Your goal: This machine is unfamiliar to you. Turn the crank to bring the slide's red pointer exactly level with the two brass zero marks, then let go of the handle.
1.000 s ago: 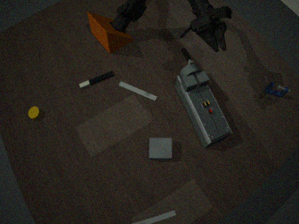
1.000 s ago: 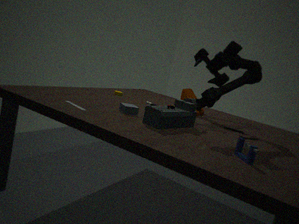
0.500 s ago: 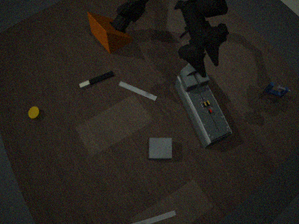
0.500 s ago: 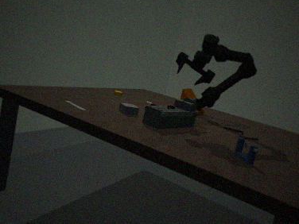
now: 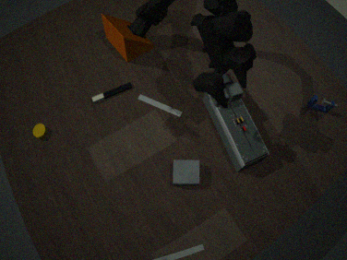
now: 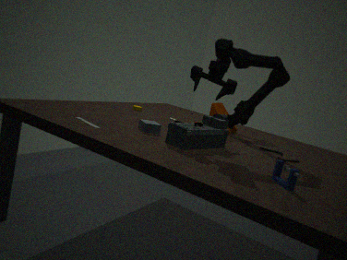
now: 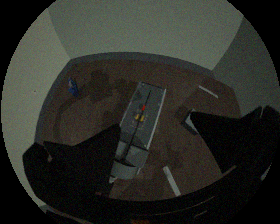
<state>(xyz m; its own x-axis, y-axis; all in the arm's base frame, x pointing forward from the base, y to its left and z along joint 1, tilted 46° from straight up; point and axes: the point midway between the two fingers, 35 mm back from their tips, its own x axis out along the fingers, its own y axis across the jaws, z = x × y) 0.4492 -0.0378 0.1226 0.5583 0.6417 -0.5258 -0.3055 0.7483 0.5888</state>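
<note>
The red pointer lies 110 mm below my gripper tip, 60 mm ahead of it and 20 mm to the left of it. Round my gripper tip: grey block (170 mm to the right, 170 mm below, 70 mm ahead); then yellow disc (520 mm to the right, 280 mm behind, 180 mm below); then black-and-white marker (280 mm behind, 260 mm to the right, 180 mm below).
</note>
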